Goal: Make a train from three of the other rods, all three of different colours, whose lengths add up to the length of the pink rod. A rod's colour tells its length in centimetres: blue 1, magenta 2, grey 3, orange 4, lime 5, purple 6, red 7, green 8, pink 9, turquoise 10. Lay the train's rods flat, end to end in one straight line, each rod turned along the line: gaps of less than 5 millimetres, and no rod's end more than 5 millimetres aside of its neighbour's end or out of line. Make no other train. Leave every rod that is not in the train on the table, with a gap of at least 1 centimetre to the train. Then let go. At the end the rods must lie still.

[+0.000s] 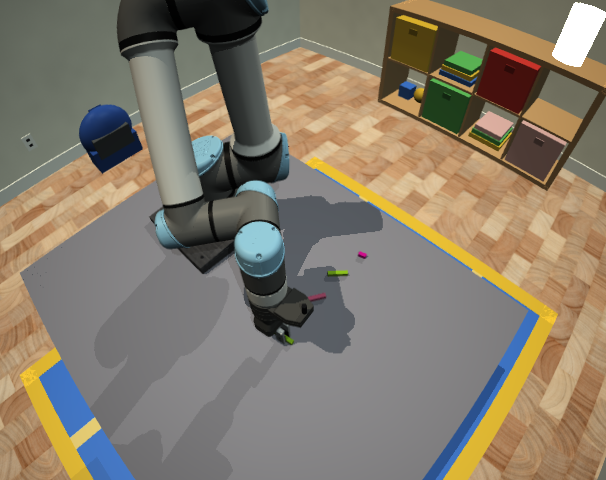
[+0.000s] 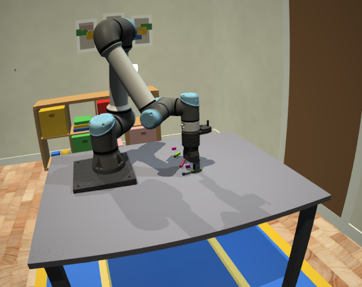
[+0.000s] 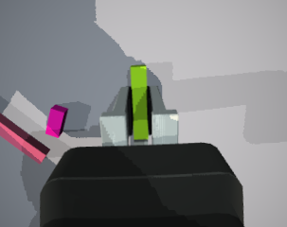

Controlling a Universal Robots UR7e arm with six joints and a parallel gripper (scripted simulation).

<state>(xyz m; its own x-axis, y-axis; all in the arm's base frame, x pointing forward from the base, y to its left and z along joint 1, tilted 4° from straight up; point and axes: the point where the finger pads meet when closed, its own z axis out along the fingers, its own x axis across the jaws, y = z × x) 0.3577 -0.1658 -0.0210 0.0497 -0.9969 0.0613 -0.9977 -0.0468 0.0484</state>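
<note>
The lime rod lies 1 cm below my hand. Also, from my hand: blue rod 6 cm behind, 1 cm below; then pink rod 11 cm to the left, 2 cm behind, 1 cm below; then grey rod 4 cm behind, 1 cm below.
</note>
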